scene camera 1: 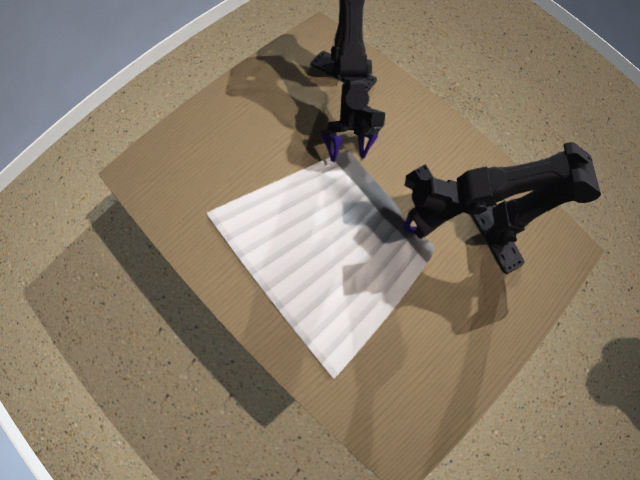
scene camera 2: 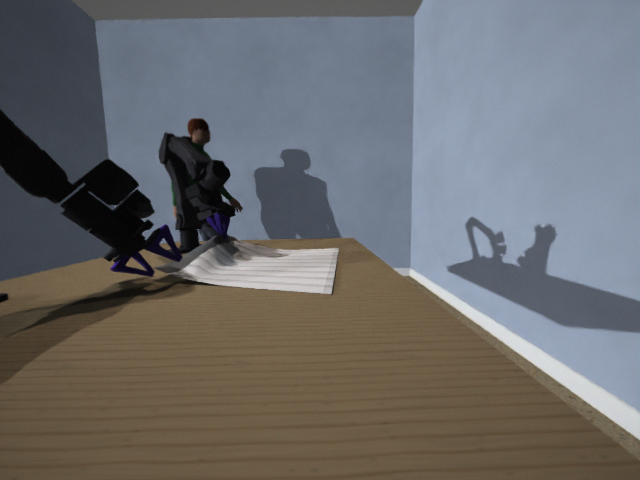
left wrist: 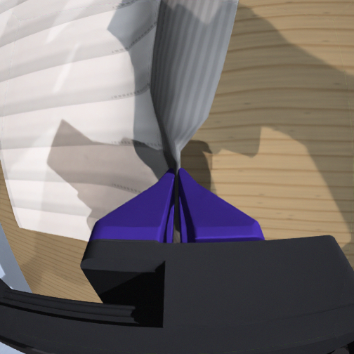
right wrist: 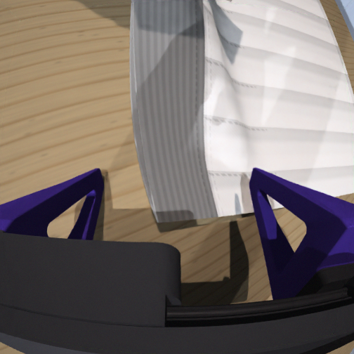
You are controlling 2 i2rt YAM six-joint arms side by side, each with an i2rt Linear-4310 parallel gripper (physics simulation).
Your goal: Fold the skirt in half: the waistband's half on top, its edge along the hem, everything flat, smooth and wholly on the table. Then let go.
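Observation:
The white pleated skirt (scene camera 1: 310, 248) (scene camera 2: 273, 271) (left wrist: 75, 65) (right wrist: 280, 110) lies spread out, unfolded, with its hem (scene camera 1: 271, 295) (scene camera 2: 329, 271) at the lower left in scene camera 1. Its grey ribbed waistband (scene camera 1: 374, 191) (left wrist: 192, 65) (right wrist: 170, 125) is on the side toward the arms. My left gripper (scene camera 1: 413, 231) (scene camera 2: 222, 236) (left wrist: 176, 176) is shut on the waistband, pinching it into a raised ridge near its lower right end. My right gripper (scene camera 1: 349, 157) (scene camera 2: 166, 266) (right wrist: 176, 176) is open, its fingers apart on either side of the waistband's other end.
The wooden table (scene camera 1: 439, 361) (scene camera 2: 320, 387) extends around the skirt. The left arm's base (scene camera 1: 511, 258) stands on it at the right, the right arm's base (scene camera 1: 323, 63) at the top. A person (scene camera 2: 199, 129) stands beyond the table in scene camera 2.

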